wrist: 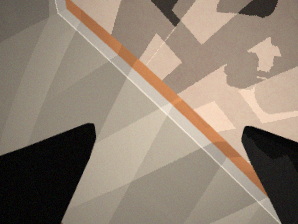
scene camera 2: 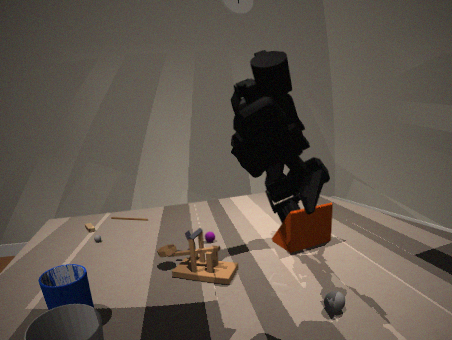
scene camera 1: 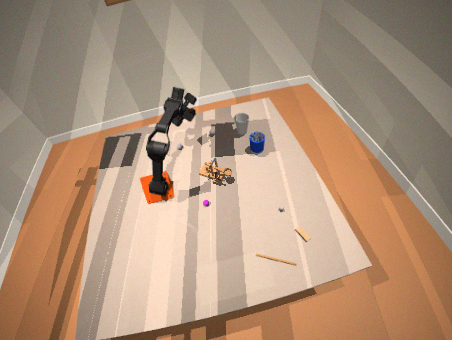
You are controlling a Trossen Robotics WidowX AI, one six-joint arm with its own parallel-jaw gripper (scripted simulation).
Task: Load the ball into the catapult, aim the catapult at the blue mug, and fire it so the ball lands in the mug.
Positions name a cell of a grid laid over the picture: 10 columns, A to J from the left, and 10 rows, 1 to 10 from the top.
Labels:
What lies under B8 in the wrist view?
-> My gripper.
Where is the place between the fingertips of my gripper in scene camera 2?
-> At G6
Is my gripper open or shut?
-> Open.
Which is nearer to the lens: the wooden catapult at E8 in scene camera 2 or the blue mug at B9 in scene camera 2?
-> The blue mug.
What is my gripper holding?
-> Nothing.

